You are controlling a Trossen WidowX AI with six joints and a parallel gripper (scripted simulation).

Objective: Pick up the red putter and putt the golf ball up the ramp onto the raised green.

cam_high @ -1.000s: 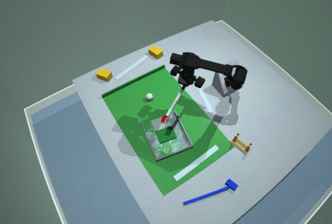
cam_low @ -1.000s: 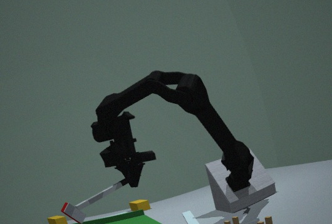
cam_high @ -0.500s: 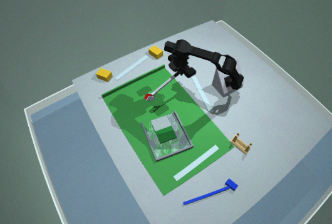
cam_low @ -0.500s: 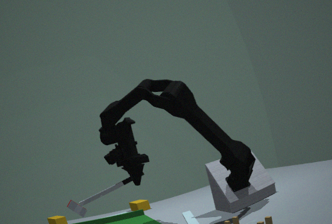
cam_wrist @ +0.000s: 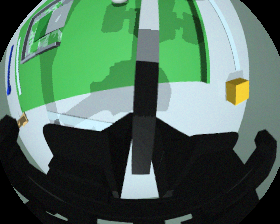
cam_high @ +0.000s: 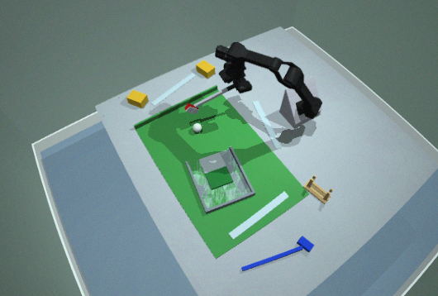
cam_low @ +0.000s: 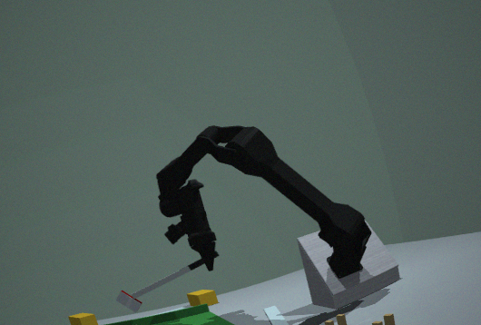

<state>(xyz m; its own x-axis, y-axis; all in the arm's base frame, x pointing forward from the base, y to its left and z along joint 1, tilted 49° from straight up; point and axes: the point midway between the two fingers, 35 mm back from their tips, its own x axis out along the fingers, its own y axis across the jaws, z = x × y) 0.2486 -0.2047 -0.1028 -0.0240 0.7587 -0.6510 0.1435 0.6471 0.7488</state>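
My gripper tip is now 120 mm short of the red putter, 10 mm to the left of it and 10 mm above it. The rest, counted from my gripper tip: wooden putter stand (60 mm behind, 570 mm to the left, 100 mm below); white golf ball (230 mm ahead, 30 mm to the left, 120 mm below); mat (230 mm ahead, 210 mm to the left, 140 mm below).
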